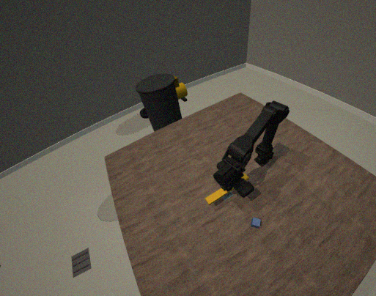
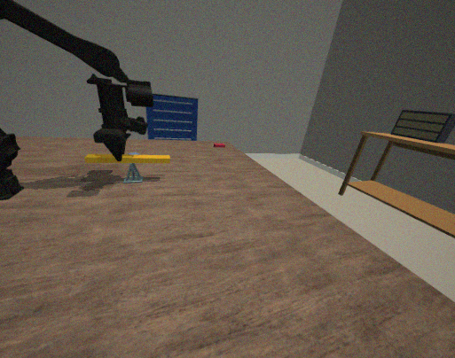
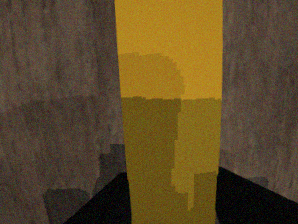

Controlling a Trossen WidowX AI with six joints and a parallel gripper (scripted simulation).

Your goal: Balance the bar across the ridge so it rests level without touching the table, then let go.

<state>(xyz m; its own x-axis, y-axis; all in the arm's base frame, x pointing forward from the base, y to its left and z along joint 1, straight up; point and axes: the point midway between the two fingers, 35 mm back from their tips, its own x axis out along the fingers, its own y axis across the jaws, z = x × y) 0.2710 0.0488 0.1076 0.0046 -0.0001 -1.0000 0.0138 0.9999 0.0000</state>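
The yellow bar lies 30 mm ahead of my gripper tip. Round my gripper tip: small blue cube 190 mm to the left, 60 mm below, 10 mm ahead; then small red block 470 mm ahead, 450 mm to the left, 60 mm below.
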